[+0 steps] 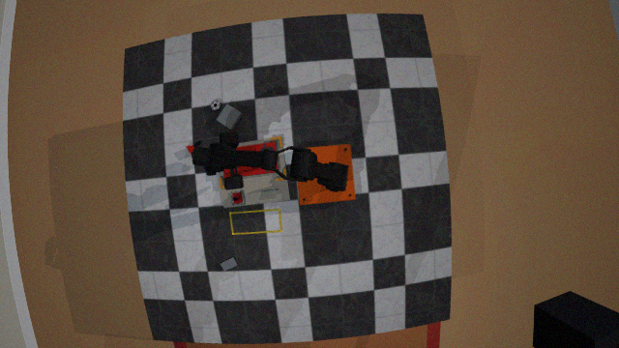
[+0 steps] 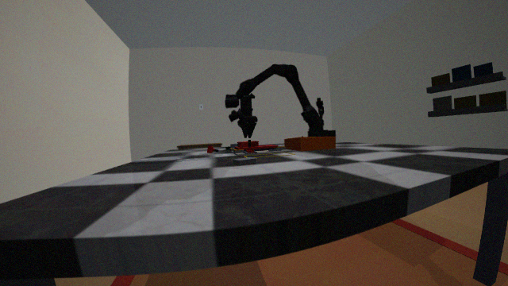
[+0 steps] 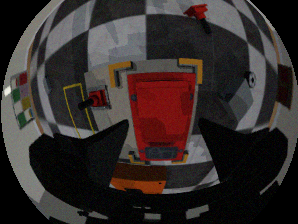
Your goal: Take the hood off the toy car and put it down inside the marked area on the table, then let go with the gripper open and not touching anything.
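The red hood panel lies 3 cm below my gripper tip. From my gripper tip the other things lie so: white wheel 6 cm ahead, 23 cm to the right, 6 cm below.
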